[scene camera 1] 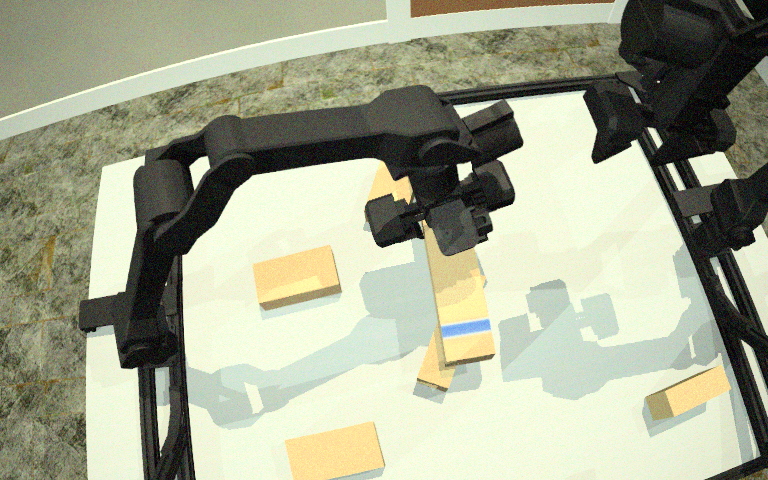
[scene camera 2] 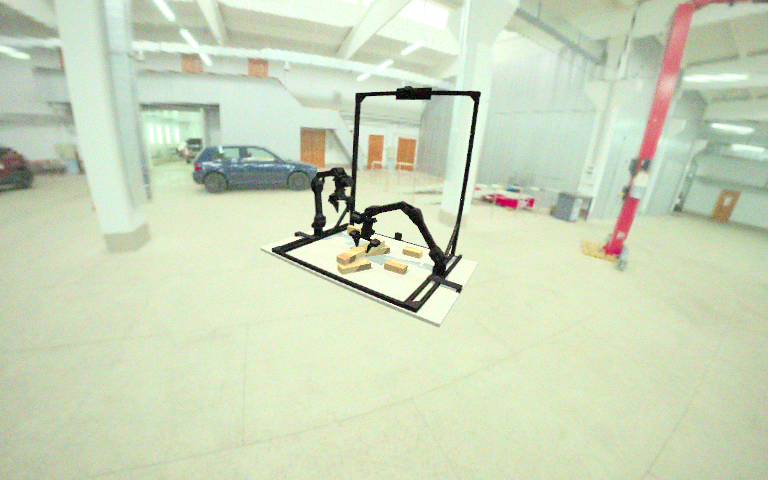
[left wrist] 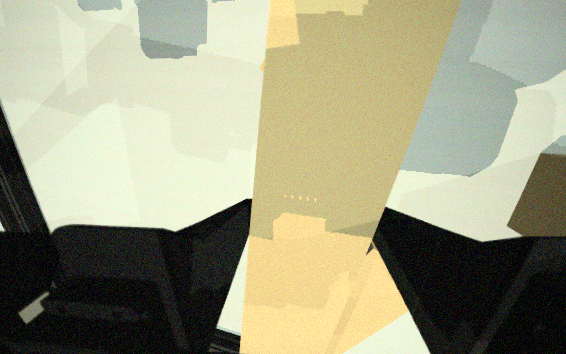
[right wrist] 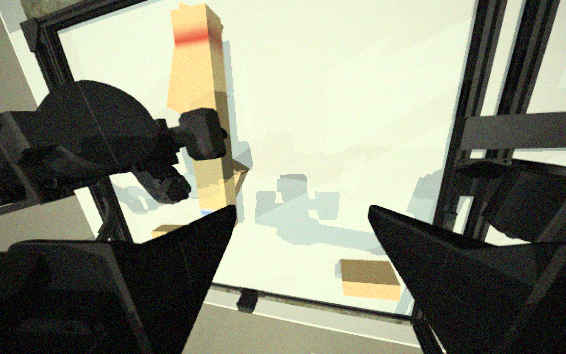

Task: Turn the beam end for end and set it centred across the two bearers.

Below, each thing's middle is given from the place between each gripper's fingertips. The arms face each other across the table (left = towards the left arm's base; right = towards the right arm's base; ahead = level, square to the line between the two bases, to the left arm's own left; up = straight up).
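Long beam [scene camera 1: 465, 331]: my left hand right at it.
Long beam: my right gripper 19 cm above it, 4 cm short of it, 20 cm to the right of it.
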